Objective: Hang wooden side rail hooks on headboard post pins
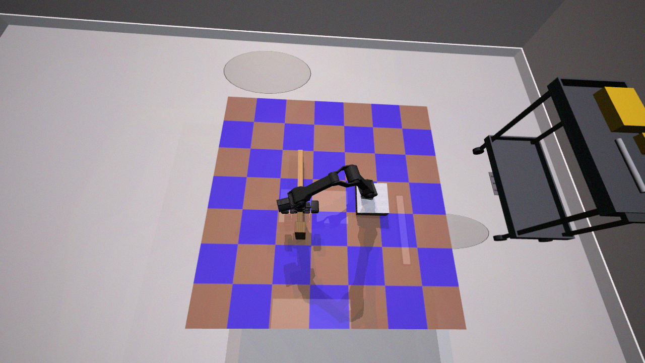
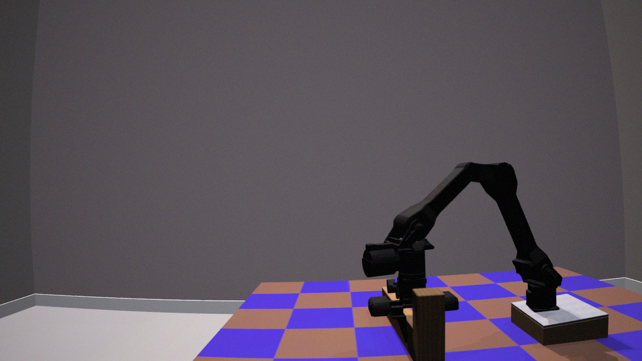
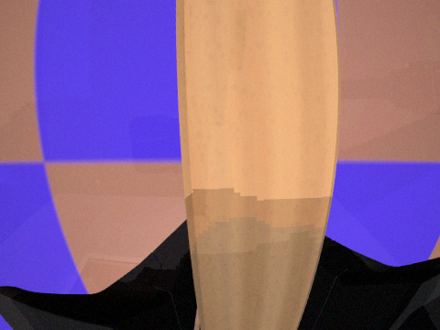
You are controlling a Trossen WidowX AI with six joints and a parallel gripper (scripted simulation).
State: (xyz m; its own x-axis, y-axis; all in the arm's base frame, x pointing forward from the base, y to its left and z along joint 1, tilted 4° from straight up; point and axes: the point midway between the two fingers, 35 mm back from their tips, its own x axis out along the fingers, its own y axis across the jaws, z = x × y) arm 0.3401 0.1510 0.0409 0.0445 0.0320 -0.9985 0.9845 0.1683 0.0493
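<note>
Now: the wooden headboard post 11 cm to the left of my gripper tip, 5 cm above it and 2 cm behind it.
</note>
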